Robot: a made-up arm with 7 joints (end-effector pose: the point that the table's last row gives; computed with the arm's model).
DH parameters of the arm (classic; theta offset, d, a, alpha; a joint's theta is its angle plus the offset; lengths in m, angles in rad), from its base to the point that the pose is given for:
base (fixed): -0.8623 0 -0.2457 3.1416
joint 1: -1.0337 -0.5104 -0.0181 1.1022
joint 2: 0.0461 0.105 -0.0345 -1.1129
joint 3: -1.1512 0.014 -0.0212 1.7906
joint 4: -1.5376 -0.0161 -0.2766 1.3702
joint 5: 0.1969 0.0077 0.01 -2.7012
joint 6: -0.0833 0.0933 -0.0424 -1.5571
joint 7: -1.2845 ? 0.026 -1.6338
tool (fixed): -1.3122 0.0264 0 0
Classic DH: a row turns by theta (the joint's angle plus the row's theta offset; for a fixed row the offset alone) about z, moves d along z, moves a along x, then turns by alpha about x.
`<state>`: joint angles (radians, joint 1 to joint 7).
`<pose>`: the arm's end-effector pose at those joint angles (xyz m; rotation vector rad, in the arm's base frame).
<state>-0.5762 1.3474 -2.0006 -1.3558 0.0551 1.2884 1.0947</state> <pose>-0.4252 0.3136 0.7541 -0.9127 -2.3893 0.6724</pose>
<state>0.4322 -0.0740 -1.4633 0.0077 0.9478 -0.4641 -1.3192</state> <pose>-0.2618 0.3556 0.1723 -0.7136 -1.8357 0.3676</pose>
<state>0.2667 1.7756 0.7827 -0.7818 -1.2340 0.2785 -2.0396</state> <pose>-0.2703 0.3870 0.2057 0.4822 1.9792 -0.5265</pose>
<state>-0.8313 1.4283 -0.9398 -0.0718 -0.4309 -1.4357 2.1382</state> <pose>-0.4693 0.1346 0.4192 2.6525 0.5332 -0.1431</pose>
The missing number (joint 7, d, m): 0.0638
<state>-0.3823 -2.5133 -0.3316 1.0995 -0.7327 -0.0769 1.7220</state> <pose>-0.0132 0.3471 0.7179 1.0606 -1.0670 2.2330</pose>
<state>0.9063 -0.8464 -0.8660 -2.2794 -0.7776 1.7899 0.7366</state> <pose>-0.2451 0.5051 0.5598 1.1300 2.0549 1.6467</pose>
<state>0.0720 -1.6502 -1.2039 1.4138 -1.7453 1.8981 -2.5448</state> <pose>-0.0576 0.2457 0.5655 -1.9174 1.9319 0.6727</pose>
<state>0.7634 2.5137 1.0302 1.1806 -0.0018 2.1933 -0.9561</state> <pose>0.1991 0.3977 0.6618 -0.7591 -0.2793 0.0911</pose>
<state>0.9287 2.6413 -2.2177 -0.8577 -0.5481 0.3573 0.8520</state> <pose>0.1297 0.2481 0.6901 -1.9014 0.0728 0.2898</pose>
